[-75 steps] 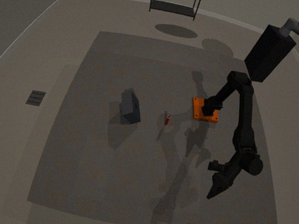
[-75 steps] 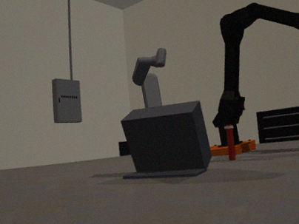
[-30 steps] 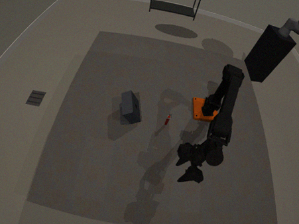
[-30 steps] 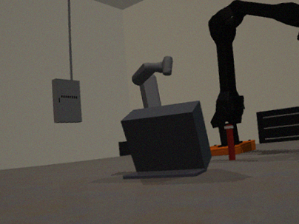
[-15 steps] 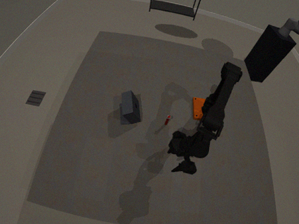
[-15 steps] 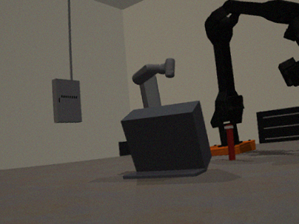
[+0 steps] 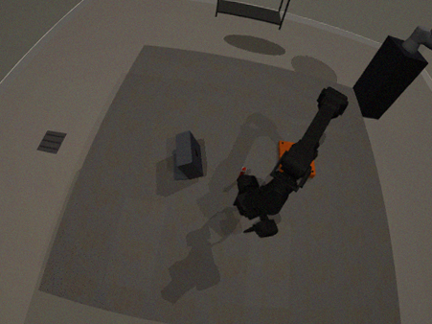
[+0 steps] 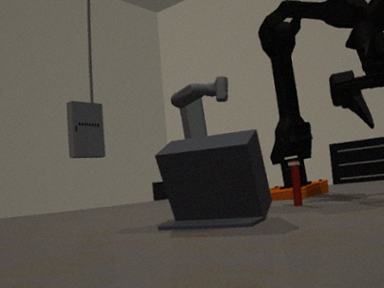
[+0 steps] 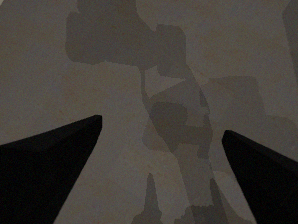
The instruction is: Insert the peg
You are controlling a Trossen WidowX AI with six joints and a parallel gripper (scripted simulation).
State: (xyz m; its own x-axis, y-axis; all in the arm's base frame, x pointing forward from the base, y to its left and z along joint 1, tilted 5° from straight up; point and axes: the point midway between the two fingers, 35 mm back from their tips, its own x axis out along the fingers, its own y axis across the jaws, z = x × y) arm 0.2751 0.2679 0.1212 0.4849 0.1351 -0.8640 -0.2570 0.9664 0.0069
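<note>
The red peg lies 19 cm to the right of my gripper tip, 6 cm below it and 4 cm behind it. The rest, counted from my gripper tip: sloped panel (25 cm to the right, 15 cm ahead, 6 cm below).
</note>
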